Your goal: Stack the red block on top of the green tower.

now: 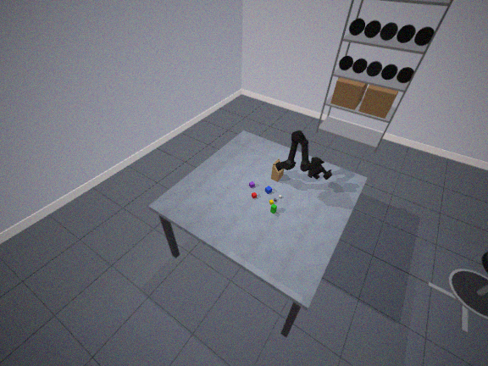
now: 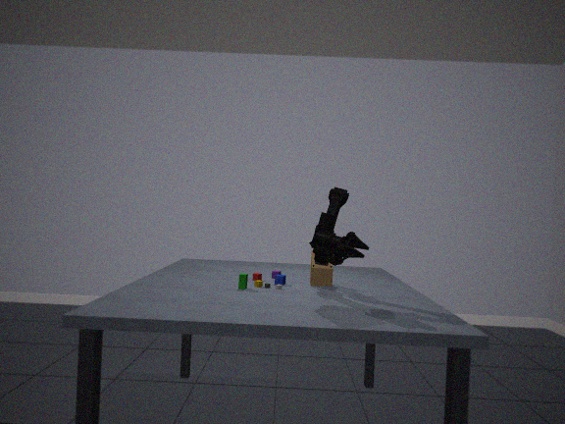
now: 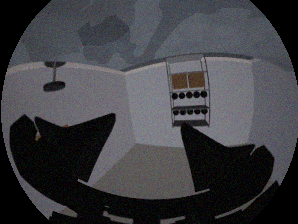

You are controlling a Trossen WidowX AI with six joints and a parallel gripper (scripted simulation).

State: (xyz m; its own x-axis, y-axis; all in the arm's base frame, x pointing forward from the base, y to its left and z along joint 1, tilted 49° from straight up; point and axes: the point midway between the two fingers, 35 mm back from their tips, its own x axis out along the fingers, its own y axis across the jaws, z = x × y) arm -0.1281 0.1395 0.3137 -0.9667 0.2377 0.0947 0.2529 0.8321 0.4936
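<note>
My gripper tip is 480 mm short of the red block, 340 mm to the left of it and 190 mm above it. The rest, counted from my gripper tip: purple block (400 mm ahead, 430 mm to the right, 190 mm below); blue block (360 mm ahead, 290 mm to the right, 180 mm below); yellow block (450 mm ahead, 200 mm to the right, 190 mm below).
</note>
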